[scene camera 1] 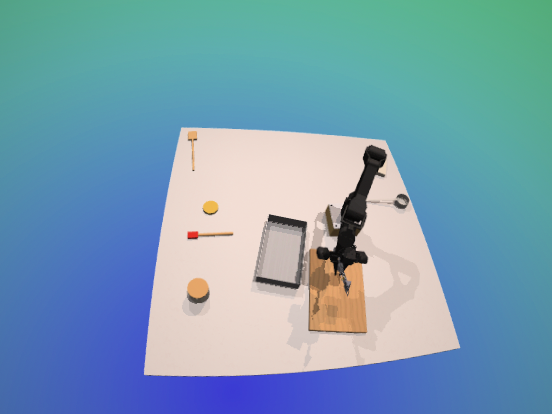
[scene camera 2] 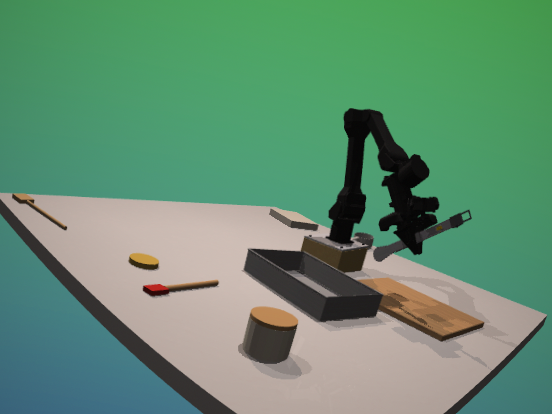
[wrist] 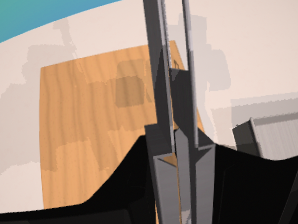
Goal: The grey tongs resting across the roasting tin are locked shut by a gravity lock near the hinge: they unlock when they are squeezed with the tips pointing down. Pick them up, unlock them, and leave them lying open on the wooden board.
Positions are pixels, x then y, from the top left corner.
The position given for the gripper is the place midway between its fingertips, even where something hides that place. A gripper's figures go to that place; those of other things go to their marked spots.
Labels:
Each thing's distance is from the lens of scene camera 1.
gripper (scene camera 1: 337, 275): 1.13 m
wooden board (scene camera 1: 330, 309): 1.22 m

